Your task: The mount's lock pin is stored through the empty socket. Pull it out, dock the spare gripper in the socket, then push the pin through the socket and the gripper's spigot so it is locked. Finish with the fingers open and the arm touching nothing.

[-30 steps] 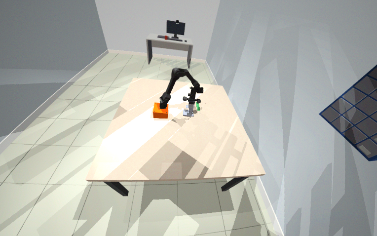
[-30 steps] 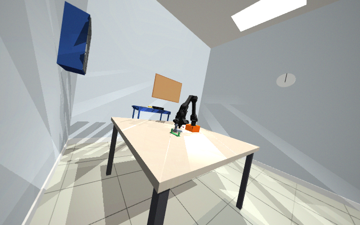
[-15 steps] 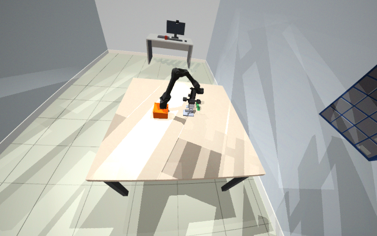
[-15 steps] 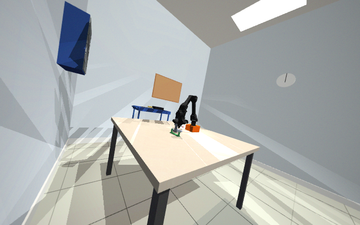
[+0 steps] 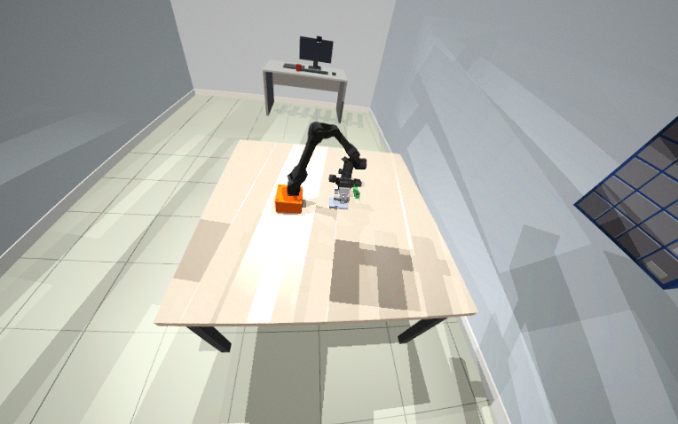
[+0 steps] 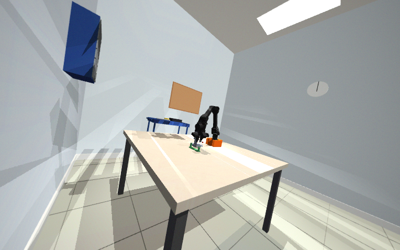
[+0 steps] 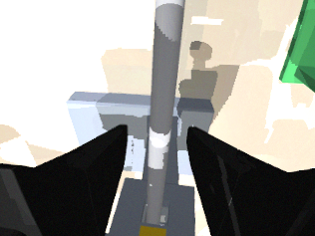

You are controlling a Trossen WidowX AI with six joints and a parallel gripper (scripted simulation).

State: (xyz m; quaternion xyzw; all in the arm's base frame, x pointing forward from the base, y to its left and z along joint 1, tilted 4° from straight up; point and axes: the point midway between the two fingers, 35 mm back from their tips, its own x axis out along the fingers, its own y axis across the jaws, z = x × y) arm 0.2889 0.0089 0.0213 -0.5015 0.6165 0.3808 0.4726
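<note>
Right now the mount is 40 mm to the right of my gripper tip and 20 mm behind it. The rest, counted from my gripper tip: spare gripper 80 mm above, 40 mm to the right, 10 mm behind; green rest 110 mm ahead, 70 mm to the left, 20 mm below.
</note>
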